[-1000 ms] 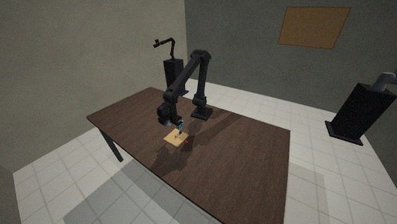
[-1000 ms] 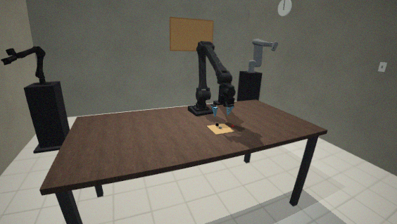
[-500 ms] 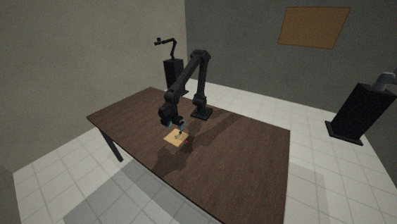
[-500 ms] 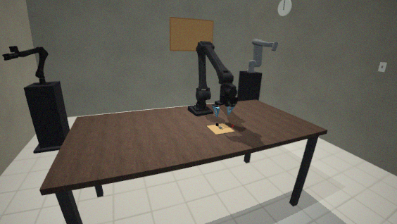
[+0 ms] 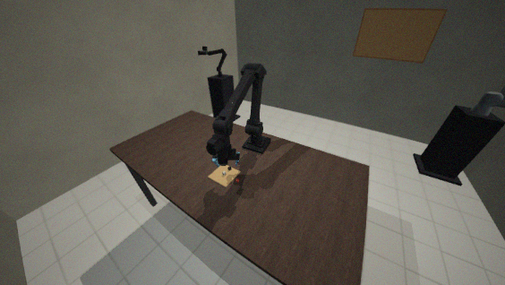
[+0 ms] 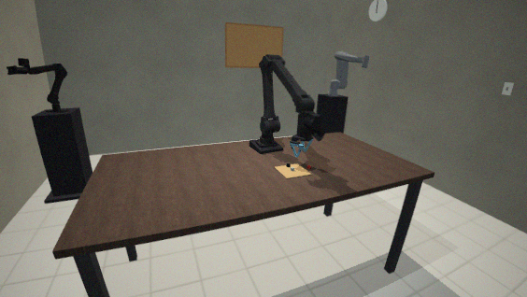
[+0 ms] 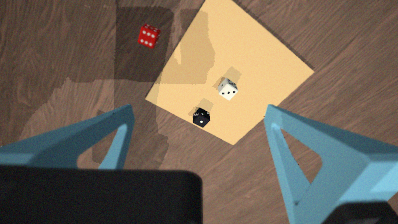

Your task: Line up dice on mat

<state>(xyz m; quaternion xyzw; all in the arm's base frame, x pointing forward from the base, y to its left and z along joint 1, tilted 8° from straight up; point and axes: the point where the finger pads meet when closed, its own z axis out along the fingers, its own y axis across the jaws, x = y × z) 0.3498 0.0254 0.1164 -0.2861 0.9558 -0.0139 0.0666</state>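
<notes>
My gripper is now 6 cm to the right of the red die and 9 cm above it. From my hand the other things lie so: white die 4 cm to the right, 8 cm below; then black die 5 cm behind, 4 cm to the right, 8 cm below; then tan mat 4 cm to the right, 9 cm below.
</notes>
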